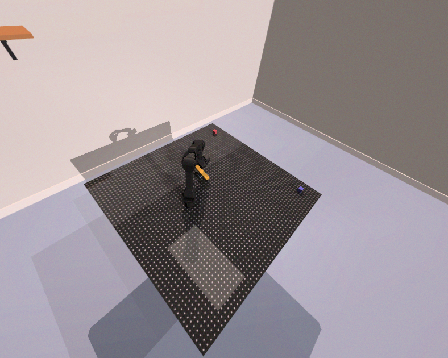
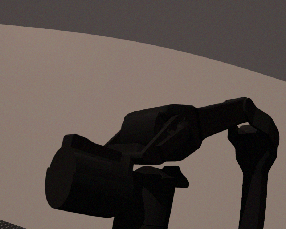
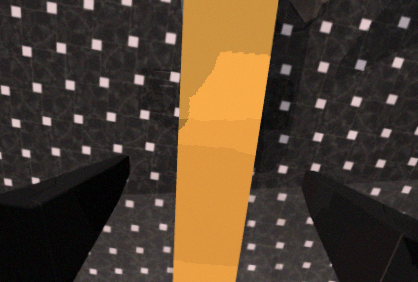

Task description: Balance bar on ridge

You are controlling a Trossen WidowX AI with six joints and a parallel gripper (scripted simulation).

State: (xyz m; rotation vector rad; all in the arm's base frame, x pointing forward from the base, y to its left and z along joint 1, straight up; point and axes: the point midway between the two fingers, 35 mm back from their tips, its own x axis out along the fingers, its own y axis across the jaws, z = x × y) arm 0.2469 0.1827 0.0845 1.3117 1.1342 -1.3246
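Right now the orange bar is 3 cm to the right of my gripper tip. Round my gripper tip: small red cube 49 cm ahead, 32 cm to the left, 3 cm below; then small purple cube 68 cm to the right, 49 cm ahead, 3 cm below.
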